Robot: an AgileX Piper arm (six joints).
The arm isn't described. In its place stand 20 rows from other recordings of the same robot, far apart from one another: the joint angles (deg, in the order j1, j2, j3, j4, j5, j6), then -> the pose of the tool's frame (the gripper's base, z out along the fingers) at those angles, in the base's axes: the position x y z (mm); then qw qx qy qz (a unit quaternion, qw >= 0).
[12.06 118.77 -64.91 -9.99 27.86 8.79] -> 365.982 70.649 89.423 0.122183 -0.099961 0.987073 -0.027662
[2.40 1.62 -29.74 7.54 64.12 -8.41] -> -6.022 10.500 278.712 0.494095 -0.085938 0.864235 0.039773
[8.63 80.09 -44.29 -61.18 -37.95 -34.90] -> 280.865 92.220 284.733 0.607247 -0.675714 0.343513 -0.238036
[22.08 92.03 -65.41 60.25 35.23 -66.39] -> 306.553 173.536 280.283 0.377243 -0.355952 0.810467 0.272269
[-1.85 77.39 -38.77 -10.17 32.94 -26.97] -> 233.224 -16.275 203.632 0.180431 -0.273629 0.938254 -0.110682
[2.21 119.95 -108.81 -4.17 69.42 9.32] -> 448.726 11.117 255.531 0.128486 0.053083 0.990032 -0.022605
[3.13 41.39 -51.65 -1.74 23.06 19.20] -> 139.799 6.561 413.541 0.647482 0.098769 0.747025 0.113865
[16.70 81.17 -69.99 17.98 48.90 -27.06] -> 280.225 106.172 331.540 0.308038 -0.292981 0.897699 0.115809
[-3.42 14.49 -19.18 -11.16 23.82 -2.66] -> 67.303 -11.148 273.373 0.606426 -0.040811 0.785278 -0.117983
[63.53 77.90 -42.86 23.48 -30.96 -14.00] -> 148.488 256.366 298.813 0.612314 -0.276399 0.658820 0.338573
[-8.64 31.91 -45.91 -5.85 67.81 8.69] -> 68.317 -19.068 339.394 0.351295 0.139441 0.924425 -0.050856
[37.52 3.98 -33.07 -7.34 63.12 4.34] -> 2.746 -10.965 296.249 0.495663 -0.241696 0.825359 0.121176
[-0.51 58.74 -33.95 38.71 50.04 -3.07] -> 166.788 42.138 249.211 0.174079 0.144301 0.932367 0.282074
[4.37 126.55 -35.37 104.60 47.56 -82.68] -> 253.098 84.519 17.991 0.039906 0.126168 0.902525 0.409802
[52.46 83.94 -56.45 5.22 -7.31 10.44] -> 205.856 266.160 308.402 0.505794 -0.247717 0.754875 0.336113
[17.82 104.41 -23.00 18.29 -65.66 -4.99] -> 268.135 58.861 130.375 0.633482 -0.010393 0.773687 0.001021
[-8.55 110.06 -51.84 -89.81 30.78 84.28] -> 336.767 -97.722 124.626 0.270155 0.107805 0.912667 -0.287111
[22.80 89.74 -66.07 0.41 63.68 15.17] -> 270.831 114.480 255.928 0.061975 -0.065021 0.995648 0.024817
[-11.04 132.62 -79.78 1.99 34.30 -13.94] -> 409.321 -78.046 43.405 0.069199 -0.011604 0.997526 -0.004322
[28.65 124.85 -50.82 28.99 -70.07 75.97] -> 357.120 147.866 104.216 0.504624 0.480768 0.529993 0.483036
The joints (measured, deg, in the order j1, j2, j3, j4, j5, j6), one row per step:
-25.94, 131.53, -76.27, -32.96, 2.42, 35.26
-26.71, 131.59, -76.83, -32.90, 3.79, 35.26
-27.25, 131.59, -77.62, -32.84, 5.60, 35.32
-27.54, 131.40, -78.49, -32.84, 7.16, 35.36
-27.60, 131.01, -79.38, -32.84, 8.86, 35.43
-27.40, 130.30, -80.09, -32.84, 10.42, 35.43
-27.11, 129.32, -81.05, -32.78, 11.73, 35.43
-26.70, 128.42, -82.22, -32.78, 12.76, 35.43
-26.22, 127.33, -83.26, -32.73, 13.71, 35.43
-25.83, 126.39, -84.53, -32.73, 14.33, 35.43
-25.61, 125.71, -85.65, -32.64, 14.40, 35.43
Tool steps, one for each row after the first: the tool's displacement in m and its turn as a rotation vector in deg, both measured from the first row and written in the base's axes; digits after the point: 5 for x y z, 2 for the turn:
-0.00242, -0.00685, 0.00073, -0.19, 0.82, -1.29
-0.00379, -0.01266, 0.00256, -0.46, 1.77, -2.57
-0.00352, -0.01688, 0.00649, -0.88, 2.27, -3.46
-0.00243, -0.01962, 0.01206, -1.38, 2.68, -4.20
-0.00069, -0.02023, 0.01960, -1.96, 2.84, -4.60
0.00265, -0.02056, 0.03067, -2.72, 2.28, -4.89
0.00727, -0.02016, 0.04239, -3.56, 1.34, -4.94
0.01157, -0.01881, 0.05528, -4.37, 0.24, -4.92
0.01635, -0.01816, 0.06847, -5.24, -1.23, -4.85
0.02045, -0.01815, 0.07942, -5.88, -2.86, -4.78

